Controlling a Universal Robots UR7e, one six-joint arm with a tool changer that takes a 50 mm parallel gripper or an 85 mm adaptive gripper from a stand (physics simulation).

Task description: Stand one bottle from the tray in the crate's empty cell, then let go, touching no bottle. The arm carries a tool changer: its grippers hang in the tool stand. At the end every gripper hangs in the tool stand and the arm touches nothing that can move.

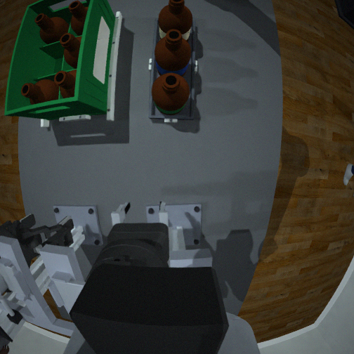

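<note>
A green crate at the upper left holds several brown bottles; its empty cell is in the middle row on the left side. A dark tray right of the crate holds three upright brown bottles in a row, with a green-banded bottle nearest, a blue-banded bottle in the middle and a cream-banded bottle farthest. The parallel gripper sits at the tool stand, partly behind the arm's black end piece, its fingers apart with nothing between them. Whether it is coupled to the arm is hidden.
The tool stand's base plates lie on the grey table below the crate and tray. The adaptive gripper's black linkage shows at the stand's left. A white rail borders the crate. The table's right edge meets wooden floor.
</note>
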